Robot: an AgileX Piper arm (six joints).
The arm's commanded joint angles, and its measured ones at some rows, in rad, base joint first. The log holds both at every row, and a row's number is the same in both.
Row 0, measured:
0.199 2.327 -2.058 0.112 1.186 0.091
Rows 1 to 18, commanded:
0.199 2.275 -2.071 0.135 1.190 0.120
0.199 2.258 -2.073 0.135 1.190 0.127
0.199 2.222 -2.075 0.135 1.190 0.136
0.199 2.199 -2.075 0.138 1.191 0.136
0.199 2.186 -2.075 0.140 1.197 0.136
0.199 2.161 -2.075 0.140 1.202 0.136
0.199 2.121 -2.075 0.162 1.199 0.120
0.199 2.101 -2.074 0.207 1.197 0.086
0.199 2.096 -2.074 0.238 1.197 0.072
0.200 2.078 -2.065 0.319 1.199 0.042
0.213 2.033 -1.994 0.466 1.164 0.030
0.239 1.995 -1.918 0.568 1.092 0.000
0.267 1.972 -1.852 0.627 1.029 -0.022
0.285 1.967 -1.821 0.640 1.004 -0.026
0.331 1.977 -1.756 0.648 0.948 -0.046
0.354 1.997 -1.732 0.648 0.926 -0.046
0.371 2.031 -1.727 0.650 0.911 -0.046
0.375 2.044 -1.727 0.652 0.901 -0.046
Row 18, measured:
0.363 2.011 -1.737 0.638 0.944 -0.028
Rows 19 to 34, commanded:
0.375 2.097 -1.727 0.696 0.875 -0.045
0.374 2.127 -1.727 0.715 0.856 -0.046
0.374 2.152 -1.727 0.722 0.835 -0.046
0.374 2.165 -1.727 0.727 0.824 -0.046
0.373 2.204 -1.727 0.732 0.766 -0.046
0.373 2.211 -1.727 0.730 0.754 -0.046
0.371 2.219 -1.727 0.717 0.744 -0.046
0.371 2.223 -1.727 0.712 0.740 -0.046
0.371 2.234 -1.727 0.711 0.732 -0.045
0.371 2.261 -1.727 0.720 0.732 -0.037
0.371 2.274 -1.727 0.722 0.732 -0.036
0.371 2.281 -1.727 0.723 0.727 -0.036
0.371 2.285 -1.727 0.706 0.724 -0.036
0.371 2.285 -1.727 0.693 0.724 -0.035
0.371 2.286 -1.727 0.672 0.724 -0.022
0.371 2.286 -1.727 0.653 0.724 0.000
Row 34, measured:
0.375 2.285 -1.729 0.673 0.730 -0.018
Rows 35 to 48, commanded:
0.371 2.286 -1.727 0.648 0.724 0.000
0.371 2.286 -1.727 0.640 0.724 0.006
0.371 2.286 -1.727 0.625 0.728 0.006
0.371 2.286 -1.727 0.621 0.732 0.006
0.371 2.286 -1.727 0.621 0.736 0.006
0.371 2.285 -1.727 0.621 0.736 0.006
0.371 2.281 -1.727 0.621 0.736 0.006
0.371 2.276 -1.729 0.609 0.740 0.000
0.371 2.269 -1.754 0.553 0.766 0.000
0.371 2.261 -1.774 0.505 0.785 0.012
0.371 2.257 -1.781 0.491 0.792 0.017
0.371 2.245 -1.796 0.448 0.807 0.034
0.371 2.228 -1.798 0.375 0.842 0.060
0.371 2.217 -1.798 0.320 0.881 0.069
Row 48, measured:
0.375 2.238 -1.790 0.392 0.825 0.048
